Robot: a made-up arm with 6 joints.
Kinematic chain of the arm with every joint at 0, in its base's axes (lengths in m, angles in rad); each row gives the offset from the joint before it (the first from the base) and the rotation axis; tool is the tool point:
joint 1: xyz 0 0 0.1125 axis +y
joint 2: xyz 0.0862 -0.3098 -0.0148 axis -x
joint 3: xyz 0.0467 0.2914 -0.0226 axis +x
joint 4: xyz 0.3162 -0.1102 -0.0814 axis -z
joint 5: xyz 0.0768 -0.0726 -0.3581 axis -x
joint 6: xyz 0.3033 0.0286 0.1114 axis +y
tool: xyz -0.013 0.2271 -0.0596
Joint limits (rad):
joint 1: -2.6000..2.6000
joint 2: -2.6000..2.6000
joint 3: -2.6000..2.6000
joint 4: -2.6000..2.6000
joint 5: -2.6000..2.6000
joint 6: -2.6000..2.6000
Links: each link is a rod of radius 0.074 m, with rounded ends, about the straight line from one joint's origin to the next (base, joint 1, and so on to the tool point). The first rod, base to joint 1, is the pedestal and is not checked.
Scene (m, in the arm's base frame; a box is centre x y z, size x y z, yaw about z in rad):
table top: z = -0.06
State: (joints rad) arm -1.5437 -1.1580 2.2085 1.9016 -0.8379 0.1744
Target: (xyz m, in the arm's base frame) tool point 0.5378 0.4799 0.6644
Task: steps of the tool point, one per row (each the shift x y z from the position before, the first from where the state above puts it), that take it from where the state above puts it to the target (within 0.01 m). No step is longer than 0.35 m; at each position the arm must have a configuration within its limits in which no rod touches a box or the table.
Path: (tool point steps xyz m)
1: 0.2312 0.1664 0.1224
2: 0.2817 0.0925 0.0689
3: 0.2929 0.0220 0.0081
4: 0.2757 -0.0361 -0.0500

